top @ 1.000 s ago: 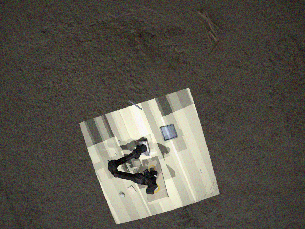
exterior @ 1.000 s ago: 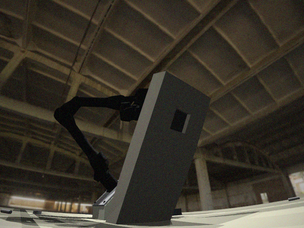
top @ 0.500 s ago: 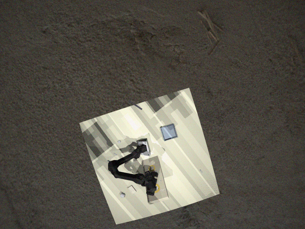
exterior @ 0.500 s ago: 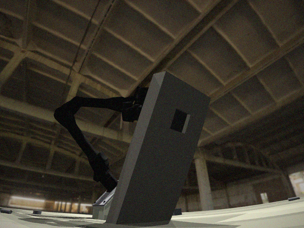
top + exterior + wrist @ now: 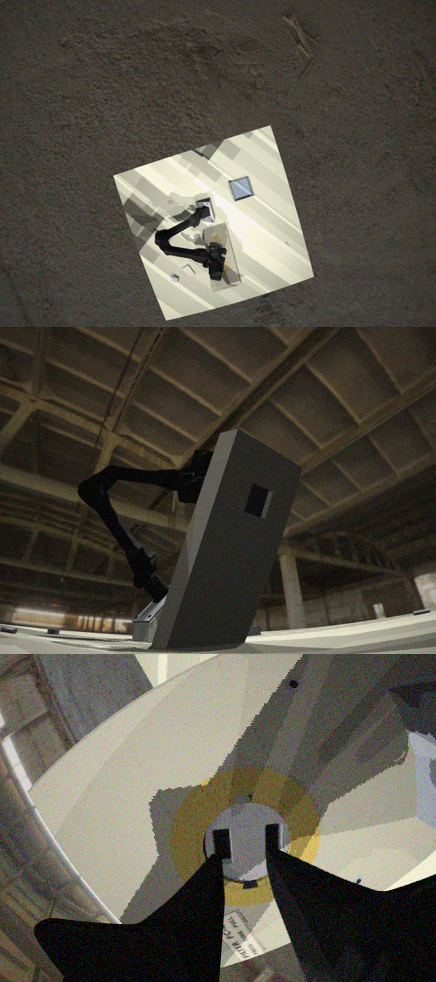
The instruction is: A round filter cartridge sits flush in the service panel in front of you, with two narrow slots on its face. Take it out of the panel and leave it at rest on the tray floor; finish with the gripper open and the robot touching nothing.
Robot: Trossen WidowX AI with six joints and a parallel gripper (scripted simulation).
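Right now the round filter cartridge is 20 mm ahead of my gripper tip and 20 mm below it. Round my gripper tip: short bar: 200 mm behind, 480 mm to the right, 280 mm below; flat white block: 160 mm ahead, 290 mm to the right, 280 mm below; blue-grey tray: 430 mm behind, 220 mm to the left, 280 mm below.
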